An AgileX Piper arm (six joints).
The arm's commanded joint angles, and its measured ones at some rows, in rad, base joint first. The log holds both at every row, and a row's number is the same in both.
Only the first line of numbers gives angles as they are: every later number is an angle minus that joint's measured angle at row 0.
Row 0, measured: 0.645, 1.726, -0.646, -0.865, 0.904, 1.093
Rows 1 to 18, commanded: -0.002, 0.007, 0.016, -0.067, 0.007, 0.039; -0.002, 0.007, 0.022, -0.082, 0.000, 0.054; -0.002, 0.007, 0.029, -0.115, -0.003, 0.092; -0.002, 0.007, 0.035, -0.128, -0.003, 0.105; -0.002, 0.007, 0.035, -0.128, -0.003, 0.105; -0.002, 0.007, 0.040, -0.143, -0.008, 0.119; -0.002, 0.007, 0.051, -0.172, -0.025, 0.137; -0.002, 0.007, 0.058, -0.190, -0.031, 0.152; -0.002, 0.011, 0.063, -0.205, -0.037, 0.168; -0.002, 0.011, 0.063, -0.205, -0.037, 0.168; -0.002, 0.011, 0.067, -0.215, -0.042, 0.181; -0.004, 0.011, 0.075, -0.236, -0.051, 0.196; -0.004, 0.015, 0.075, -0.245, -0.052, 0.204; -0.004, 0.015, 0.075, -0.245, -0.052, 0.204; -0.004, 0.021, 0.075, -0.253, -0.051, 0.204; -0.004, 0.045, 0.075, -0.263, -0.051, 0.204; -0.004, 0.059, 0.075, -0.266, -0.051, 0.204; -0.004, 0.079, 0.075, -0.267, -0.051, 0.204
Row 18, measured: 0.000, 0.042, 0.072, -0.229, -0.081, 0.192
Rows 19 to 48, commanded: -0.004, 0.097, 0.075, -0.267, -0.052, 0.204; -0.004, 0.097, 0.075, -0.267, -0.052, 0.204; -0.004, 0.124, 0.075, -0.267, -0.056, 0.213; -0.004, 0.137, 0.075, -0.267, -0.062, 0.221; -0.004, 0.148, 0.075, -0.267, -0.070, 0.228; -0.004, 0.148, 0.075, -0.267, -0.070, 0.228; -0.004, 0.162, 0.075, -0.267, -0.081, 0.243; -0.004, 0.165, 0.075, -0.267, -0.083, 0.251; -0.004, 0.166, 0.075, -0.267, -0.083, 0.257; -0.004, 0.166, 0.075, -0.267, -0.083, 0.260; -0.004, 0.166, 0.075, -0.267, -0.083, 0.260; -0.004, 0.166, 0.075, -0.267, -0.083, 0.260; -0.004, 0.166, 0.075, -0.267, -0.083, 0.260; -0.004, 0.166, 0.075, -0.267, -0.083, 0.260; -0.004, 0.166, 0.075, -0.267, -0.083, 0.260; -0.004, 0.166, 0.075, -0.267, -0.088, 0.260; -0.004, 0.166, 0.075, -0.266, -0.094, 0.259; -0.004, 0.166, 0.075, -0.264, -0.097, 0.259; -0.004, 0.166, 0.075, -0.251, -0.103, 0.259; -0.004, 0.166, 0.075, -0.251, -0.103, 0.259; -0.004, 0.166, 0.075, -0.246, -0.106, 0.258; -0.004, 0.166, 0.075, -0.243, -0.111, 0.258; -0.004, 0.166, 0.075, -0.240, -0.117, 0.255; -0.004, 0.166, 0.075, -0.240, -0.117, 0.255; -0.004, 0.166, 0.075, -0.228, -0.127, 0.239; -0.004, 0.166, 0.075, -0.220, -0.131, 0.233; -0.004, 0.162, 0.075, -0.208, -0.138, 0.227; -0.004, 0.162, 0.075, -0.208, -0.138, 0.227; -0.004, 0.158, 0.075, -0.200, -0.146, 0.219; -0.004, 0.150, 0.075, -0.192, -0.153, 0.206
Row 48, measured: 0.000, 0.161, 0.073, -0.225, -0.121, 0.234
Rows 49 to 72, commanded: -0.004, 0.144, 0.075, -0.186, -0.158, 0.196; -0.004, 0.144, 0.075, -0.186, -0.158, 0.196; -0.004, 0.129, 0.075, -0.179, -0.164, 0.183; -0.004, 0.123, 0.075, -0.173, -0.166, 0.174; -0.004, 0.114, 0.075, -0.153, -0.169, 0.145; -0.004, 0.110, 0.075, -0.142, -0.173, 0.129; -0.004, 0.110, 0.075, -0.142, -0.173, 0.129; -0.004, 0.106, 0.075, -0.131, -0.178, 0.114; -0.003, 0.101, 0.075, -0.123, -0.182, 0.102; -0.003, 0.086, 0.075, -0.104, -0.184, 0.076; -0.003, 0.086, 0.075, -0.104, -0.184, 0.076; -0.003, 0.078, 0.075, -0.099, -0.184, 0.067; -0.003, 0.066, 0.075, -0.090, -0.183, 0.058; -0.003, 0.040, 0.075, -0.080, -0.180, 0.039; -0.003, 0.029, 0.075, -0.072, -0.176, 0.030; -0.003, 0.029, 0.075, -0.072, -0.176, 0.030; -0.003, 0.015, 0.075, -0.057, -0.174, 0.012; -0.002, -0.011, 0.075, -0.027, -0.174, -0.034; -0.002, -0.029, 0.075, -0.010, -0.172, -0.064; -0.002, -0.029, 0.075, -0.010, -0.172, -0.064; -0.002, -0.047, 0.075, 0.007, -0.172, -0.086; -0.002, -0.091, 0.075, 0.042, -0.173, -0.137; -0.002, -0.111, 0.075, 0.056, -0.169, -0.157; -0.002, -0.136, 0.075, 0.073, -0.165, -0.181
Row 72, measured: 0.000, -0.074, 0.074, 0.031, -0.179, -0.109
